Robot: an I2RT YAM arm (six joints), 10 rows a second.
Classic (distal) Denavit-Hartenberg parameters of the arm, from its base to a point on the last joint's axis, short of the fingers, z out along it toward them. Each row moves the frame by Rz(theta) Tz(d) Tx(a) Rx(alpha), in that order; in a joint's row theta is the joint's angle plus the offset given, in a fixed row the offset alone. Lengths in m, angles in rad.
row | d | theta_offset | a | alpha
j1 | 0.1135 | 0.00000 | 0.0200 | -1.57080
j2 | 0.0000 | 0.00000 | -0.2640 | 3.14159
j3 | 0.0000 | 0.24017 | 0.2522 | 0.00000
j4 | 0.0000 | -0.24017 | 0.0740 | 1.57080
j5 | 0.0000 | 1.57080 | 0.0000 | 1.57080
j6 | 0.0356 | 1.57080 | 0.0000 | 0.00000
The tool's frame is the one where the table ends.
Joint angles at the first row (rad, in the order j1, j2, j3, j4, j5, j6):
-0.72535 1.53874 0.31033 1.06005 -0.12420 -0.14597
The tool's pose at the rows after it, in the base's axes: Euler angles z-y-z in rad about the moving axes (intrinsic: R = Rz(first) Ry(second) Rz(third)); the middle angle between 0 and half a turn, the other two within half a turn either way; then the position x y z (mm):
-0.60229 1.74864 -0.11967 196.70 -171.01 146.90
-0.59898 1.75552 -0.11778 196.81 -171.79 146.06
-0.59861 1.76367 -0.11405 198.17 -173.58 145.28
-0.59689 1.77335 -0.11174 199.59 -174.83 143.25
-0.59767 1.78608 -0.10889 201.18 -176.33 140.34
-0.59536 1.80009 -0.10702 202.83 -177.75 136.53
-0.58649 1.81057 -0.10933 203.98 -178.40 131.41
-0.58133 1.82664 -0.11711 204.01 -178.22 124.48
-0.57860 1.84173 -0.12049 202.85 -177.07 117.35
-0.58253 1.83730 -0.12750 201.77 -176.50 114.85
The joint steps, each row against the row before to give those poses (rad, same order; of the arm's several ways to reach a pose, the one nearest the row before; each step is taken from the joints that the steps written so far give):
-0.00785 0.01308 0.00981 -0.00772 -0.00463 0.00301
-0.00271 0.00345 0.00273 -0.00637 -0.00576 -0.00013
-0.00184 0.00855 0.00914 -0.00887 -0.00195 0.00220
-0.00008 0.01372 0.00658 -0.00267 -0.00150 0.00061
0.00000 0.01809 0.00728 -0.00201 0.00113 0.00126
-0.00002 0.02238 0.00665 0.00152 -0.00183 -0.00060
0.00000 0.02874 0.00130 0.01655 -0.00826 -0.00592
0.00000 0.03217 -0.00437 0.02012 -0.00439 -0.01149
0.00000 0.03029 -0.01008 0.02500 -0.00201 -0.00642
-0.00076 0.01498 -0.00791 0.02750 0.00287 -0.00547

